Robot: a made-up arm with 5 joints.
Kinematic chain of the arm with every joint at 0, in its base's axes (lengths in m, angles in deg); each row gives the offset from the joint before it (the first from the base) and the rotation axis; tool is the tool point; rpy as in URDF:
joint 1: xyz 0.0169 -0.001 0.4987 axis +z
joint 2: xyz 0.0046 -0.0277 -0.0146 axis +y
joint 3: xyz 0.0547 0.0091 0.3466 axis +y
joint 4: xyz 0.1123 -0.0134 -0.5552 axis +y
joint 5: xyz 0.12 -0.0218 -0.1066 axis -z
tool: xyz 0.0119 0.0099 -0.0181 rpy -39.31 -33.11 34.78
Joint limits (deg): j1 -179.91..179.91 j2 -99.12..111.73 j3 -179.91..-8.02 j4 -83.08..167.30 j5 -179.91..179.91
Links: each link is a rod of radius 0.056 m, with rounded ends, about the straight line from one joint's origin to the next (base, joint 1, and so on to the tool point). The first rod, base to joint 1, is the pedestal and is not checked.
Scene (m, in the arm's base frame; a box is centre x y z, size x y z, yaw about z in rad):
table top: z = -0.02
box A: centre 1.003 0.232 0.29 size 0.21 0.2 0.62 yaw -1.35
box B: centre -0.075 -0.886 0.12 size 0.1 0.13 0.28 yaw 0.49
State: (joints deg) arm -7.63 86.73 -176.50 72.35 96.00
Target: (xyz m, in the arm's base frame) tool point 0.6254 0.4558 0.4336
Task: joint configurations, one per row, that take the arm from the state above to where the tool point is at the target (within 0.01 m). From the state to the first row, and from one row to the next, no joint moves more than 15 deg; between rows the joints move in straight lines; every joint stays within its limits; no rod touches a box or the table.
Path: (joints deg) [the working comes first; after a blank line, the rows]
Joints at the target: 41.94 44.14 -112.19 141.95 97.66
Straight joint move there: touches box A.

1: -1.98 73.34 -168.37 86.18 98.26
2: 3.68 59.95 -160.23 100.00 100.53
3: 9.33 46.56 -152.10 113.83 102.79
4: 14.99 33.17 -143.96 127.66 105.05
5: 23.97 36.83 -133.37 132.42 102.59
6: 32.96 40.48 -122.78 137.19 100.13
7: 41.94 44.14 -112.19 141.95 97.66

